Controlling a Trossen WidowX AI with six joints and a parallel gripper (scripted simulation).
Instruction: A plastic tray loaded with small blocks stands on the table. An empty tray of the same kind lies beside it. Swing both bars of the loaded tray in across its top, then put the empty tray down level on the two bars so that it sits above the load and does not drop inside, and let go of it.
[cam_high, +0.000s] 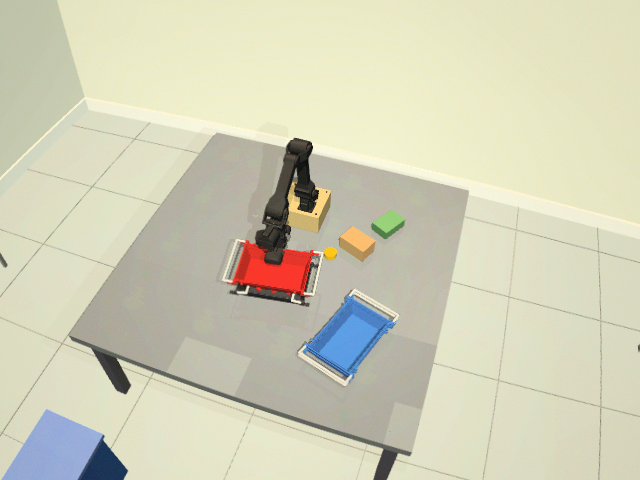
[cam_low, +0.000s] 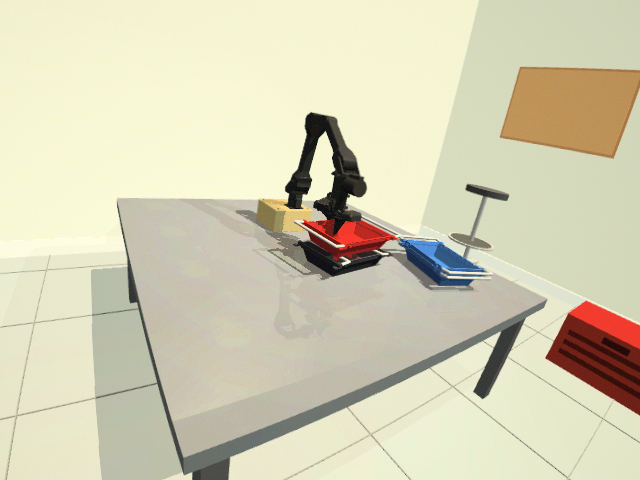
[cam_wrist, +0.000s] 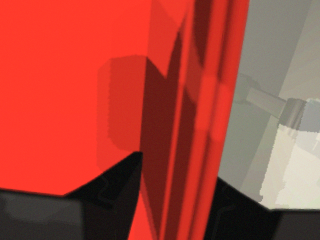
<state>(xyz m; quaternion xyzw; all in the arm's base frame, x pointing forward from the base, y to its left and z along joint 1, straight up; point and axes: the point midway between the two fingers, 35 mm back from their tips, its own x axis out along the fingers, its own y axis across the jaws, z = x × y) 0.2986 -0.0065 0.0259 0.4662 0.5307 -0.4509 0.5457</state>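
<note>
The red tray is 7 cm ahead of my gripper tip, 3 cm above it and 1 cm to the left of it. Round my gripper tip: orange block (25 cm to the left, 23 cm behind, 5 cm below); then green block (39 cm behind, 34 cm to the left, 6 cm below); then yellow disc (16 cm to the left, 16 cm behind, 8 cm below).
</note>
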